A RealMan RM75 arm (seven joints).
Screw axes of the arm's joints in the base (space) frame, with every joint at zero. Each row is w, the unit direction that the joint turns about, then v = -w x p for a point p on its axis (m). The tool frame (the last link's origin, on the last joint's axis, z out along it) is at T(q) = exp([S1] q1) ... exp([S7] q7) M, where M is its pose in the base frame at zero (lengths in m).
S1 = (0, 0, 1, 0.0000, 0.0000, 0.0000)
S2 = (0, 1, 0, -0.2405, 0.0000, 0.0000)
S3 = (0, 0, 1, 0.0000, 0.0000, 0.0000)
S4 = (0, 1, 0, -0.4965, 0.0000, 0.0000)
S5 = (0, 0, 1, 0.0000, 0.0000, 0.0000)
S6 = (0, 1, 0, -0.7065, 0.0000, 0.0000)
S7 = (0, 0, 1, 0.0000, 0.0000, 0.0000)
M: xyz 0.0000 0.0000 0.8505 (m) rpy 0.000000 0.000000 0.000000 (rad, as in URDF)
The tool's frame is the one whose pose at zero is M.
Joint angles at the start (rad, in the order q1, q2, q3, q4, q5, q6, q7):
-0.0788 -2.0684 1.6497 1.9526 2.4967 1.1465 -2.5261
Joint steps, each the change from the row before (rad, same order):
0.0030 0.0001 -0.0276 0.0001 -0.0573 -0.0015 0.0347
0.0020 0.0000 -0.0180 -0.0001 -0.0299 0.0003 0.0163
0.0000 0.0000 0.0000 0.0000 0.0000 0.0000 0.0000
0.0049 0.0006 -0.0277 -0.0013 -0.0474 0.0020 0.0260
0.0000 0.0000 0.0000 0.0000 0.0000 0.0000 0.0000
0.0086 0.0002 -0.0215 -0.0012 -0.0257 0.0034 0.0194
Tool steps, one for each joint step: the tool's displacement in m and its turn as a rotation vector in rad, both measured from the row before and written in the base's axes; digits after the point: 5 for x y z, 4 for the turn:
0.00212 0.00012 0.00401 -0.0027 -0.0321 -0.0186
0.00047 0.00028 0.00302 0.0018 -0.0178 -0.0062
0.00000 0.00000 0.00000 0.0000 0.0000 0.0000
-0.00008 -0.00005 0.00462 0.0014 -0.0270 -0.0080
0.00000 0.00000 0.00000 0.0000 0.0000 0.0000
-0.00284 -0.00051 0.00396 0.0046 -0.0111 0.0012

